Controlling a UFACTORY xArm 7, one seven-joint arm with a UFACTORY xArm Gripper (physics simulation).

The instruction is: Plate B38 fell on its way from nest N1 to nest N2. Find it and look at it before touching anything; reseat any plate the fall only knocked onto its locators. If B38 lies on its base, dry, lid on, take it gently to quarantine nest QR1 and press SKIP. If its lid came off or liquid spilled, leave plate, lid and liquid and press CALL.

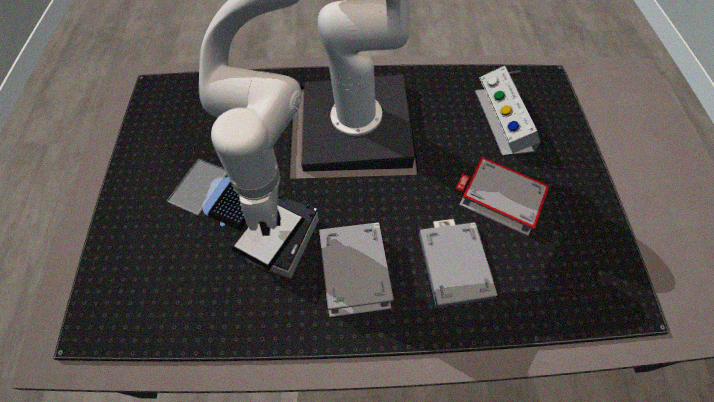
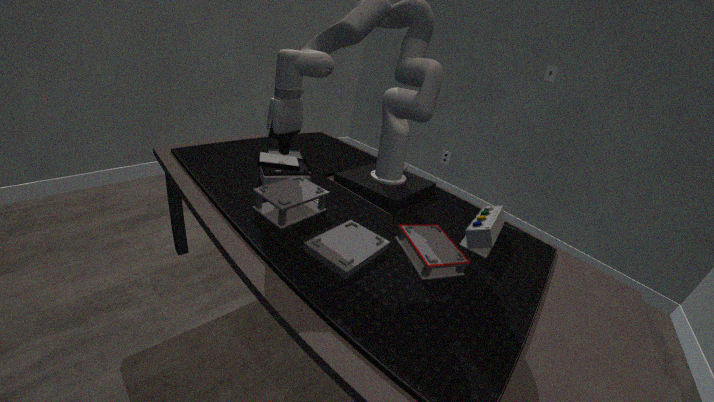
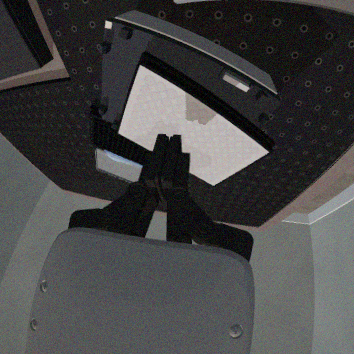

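My gripper is shut and empty, its tips at or just above the white top of a plate; contact cannot be told. That plate sits askew on a dark-topped nest, shifted to its left side. A black well plate lies beside the nest without its lid. Blue liquid is spilled along it. A clear lid lies apart on the mat. No plate label is readable.
A raised grey nest and a low grey nest stand toward the front. The red-edged nest is at the right, with the four-colour button box behind it.
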